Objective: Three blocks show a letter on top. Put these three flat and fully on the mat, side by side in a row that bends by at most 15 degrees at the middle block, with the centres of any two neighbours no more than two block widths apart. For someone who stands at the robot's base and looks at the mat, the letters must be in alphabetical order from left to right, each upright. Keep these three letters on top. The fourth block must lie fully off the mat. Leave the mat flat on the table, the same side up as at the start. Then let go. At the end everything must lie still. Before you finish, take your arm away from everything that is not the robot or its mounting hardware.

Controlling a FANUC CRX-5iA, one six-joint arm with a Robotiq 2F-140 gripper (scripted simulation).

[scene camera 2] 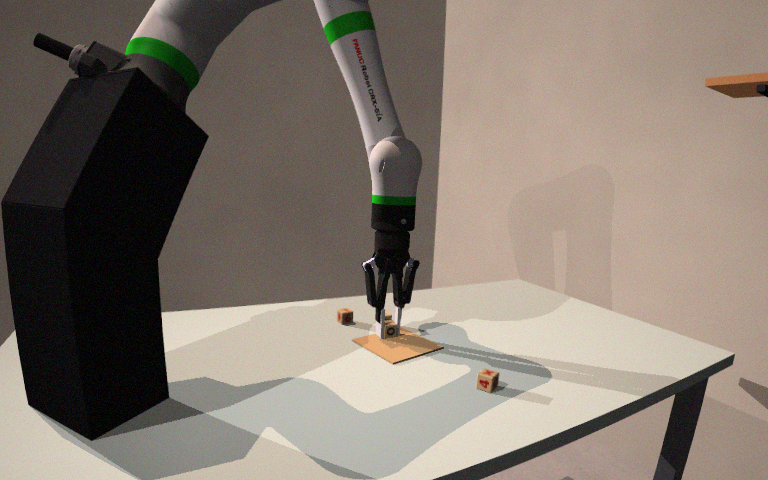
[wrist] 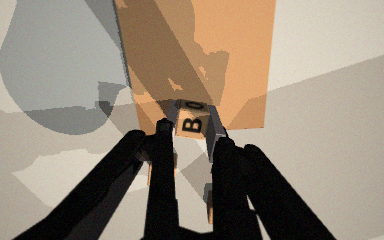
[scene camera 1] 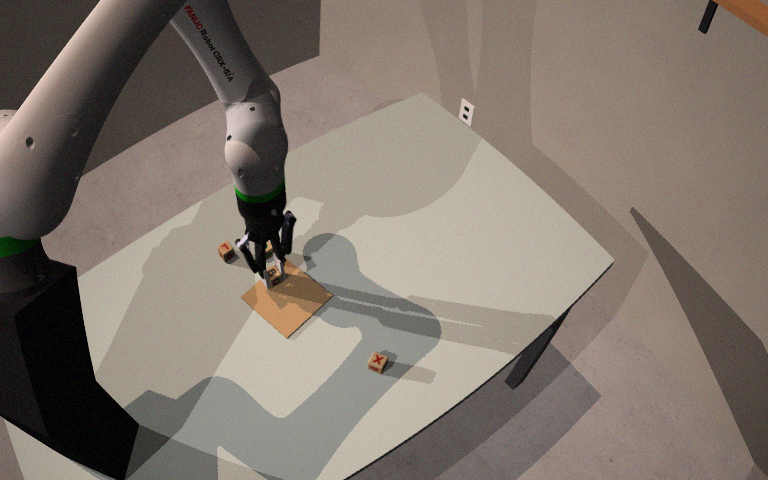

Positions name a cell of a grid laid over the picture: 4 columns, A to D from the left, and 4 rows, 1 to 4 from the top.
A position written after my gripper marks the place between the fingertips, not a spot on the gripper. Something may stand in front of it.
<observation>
In view: my gripper (scene camera 2: C3) and a tan mat (scene camera 1: B3).
The tan mat shows as well in scene camera 2 (scene camera 2: C3) and in the wrist view (wrist: C2). My gripper shows as well in the wrist view (wrist: B2) and in scene camera 1 (scene camera 1: B3).
</observation>
